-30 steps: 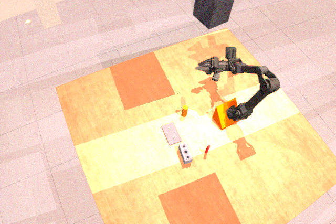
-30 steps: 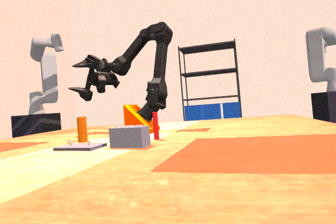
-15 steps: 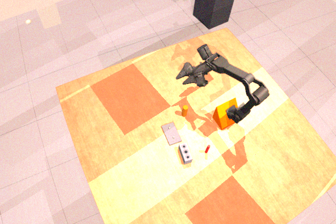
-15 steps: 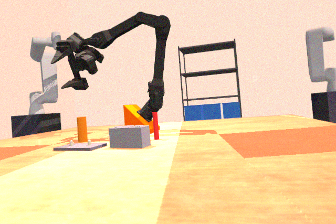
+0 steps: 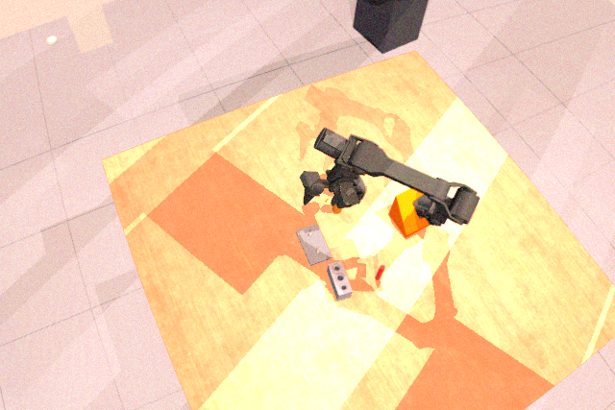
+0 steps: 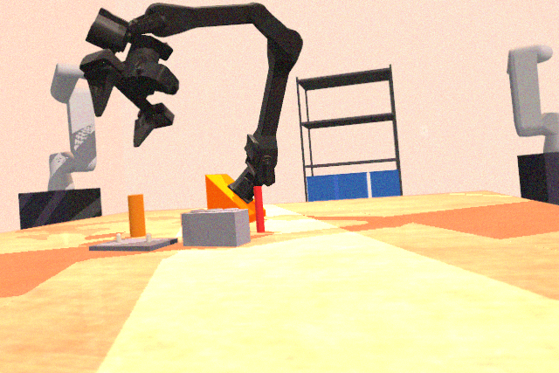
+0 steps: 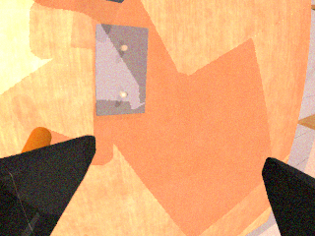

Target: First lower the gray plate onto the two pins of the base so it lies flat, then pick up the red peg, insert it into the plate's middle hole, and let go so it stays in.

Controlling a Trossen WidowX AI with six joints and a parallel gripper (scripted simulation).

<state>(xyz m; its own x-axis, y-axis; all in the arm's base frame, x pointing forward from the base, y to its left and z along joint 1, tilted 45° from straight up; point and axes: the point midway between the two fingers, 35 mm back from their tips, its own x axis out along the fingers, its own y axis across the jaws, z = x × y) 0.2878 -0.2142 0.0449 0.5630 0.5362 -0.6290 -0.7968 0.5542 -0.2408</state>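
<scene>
Now: gripper tip 3 cm short of the gray plate, 16 cm to the right of it and 15 cm above it. Also, from my gripper tip: red peg 8 cm behind, 21 cm to the left, 15 cm below; orange cylinder 11 cm behind, 4 cm to the right, 15 cm below.
</scene>
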